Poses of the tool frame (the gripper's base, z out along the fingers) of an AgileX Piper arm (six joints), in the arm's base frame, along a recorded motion.
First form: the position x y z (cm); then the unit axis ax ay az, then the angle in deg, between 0 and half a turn.
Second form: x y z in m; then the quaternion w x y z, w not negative. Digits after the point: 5 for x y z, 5 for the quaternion.
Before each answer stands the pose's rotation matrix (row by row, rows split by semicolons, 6 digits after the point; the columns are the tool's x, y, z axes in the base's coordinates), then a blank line. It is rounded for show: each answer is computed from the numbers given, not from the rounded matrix.
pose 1, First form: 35.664, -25.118, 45.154, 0.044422, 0.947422, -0.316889, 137.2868
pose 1, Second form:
-0.731335 0.287965 0.618244; -0.141945 0.822375 -0.550955; -0.667084 -0.490689 -0.560556

0.35664, -0.25118, 0.45154, 0.36417, 0.04137, 0.88236, -0.29513
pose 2, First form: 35.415, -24.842, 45.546, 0.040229, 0.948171, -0.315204, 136.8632
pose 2, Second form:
-0.726924 0.281497 0.626371; -0.149540 0.825347 -0.544464; -0.670238 -0.489451 -0.557869

0.35415, -0.24842, 0.45546, 0.36761, 0.03741, 0.88178, -0.29313
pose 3, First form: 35.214, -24.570, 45.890, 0.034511, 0.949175, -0.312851, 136.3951
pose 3, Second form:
-0.722059 0.272244 0.636014; -0.159291 0.829198 -0.535778; -0.673243 -0.488174 -0.555364

0.35214, -0.24570, 0.45890, 0.37141, 0.03204, 0.88128, -0.29047
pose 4, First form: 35.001, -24.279, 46.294, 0.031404, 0.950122, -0.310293, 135.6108
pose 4, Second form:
-0.712914 0.268219 0.647930; -0.165899 0.833224 -0.527461; -0.681346 -0.483525 -0.549519

0.35001, -0.24279, 0.46294, 0.37775, 0.02908, 0.87972, -0.28730
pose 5, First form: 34.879, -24.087, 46.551, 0.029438, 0.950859, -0.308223, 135.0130
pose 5, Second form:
-0.705788 0.265686 0.656715; -0.170108 0.836328 -0.521171; -0.687697 -0.479549 -0.545075

0.34879, -0.24087, 0.46551, 0.38258, 0.02720, 0.87852, -0.28477
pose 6, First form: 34.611, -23.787, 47.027, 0.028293, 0.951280, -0.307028, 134.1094
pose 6, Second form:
-0.694673 0.266098 0.668297; -0.174802 0.838764 -0.515674; -0.697763 -0.475044 -0.536152

0.34611, -0.23787, 0.47027, 0.38985, 0.02605, 0.87601, -0.28274
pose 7, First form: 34.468, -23.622, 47.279, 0.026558, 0.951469, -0.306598, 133.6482
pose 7, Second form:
-0.689036 0.264562 0.674712; -0.179141 0.839923 -0.512288; -0.702237 -0.473853 -0.531343

0.34468, -0.23622, 0.47279, 0.39356, 0.02441, 0.87469, -0.28186
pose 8, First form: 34.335, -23.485, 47.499, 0.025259, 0.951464, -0.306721, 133.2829
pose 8, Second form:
-0.684526 0.263796 0.679585; -0.182776 0.840347 -0.510304; -0.705704 -0.473528 -0.527023

0.34335, -0.23485, 0.47499, 0.39648, 0.02319, 0.87348, -0.28158
